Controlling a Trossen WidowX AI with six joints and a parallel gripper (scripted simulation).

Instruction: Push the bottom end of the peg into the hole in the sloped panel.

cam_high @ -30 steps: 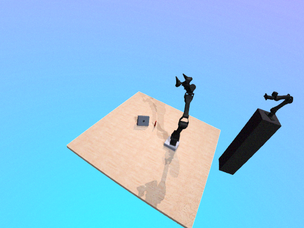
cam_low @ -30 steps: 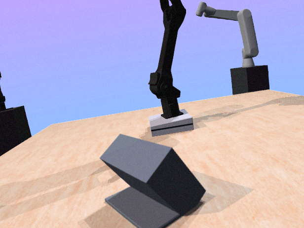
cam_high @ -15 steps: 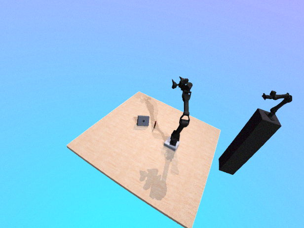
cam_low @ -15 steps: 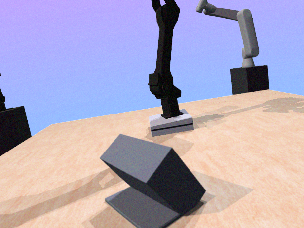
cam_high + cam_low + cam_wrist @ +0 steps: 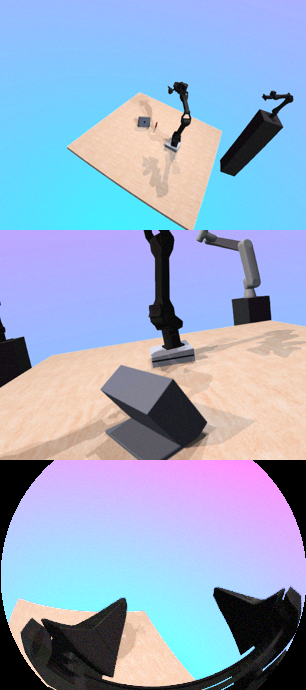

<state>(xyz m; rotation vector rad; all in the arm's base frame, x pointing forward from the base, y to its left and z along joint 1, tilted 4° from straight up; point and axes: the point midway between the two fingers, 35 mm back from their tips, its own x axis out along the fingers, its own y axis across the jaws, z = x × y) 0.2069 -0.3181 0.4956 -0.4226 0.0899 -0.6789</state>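
Now: the red peg 2 cm ahead of my gripper tip, 17 cm to the left of it and 46 cm below it. From my gripper tip the other things lie so: grey sloped panel (16 cm ahead, 20 cm to the left, 47 cm below).
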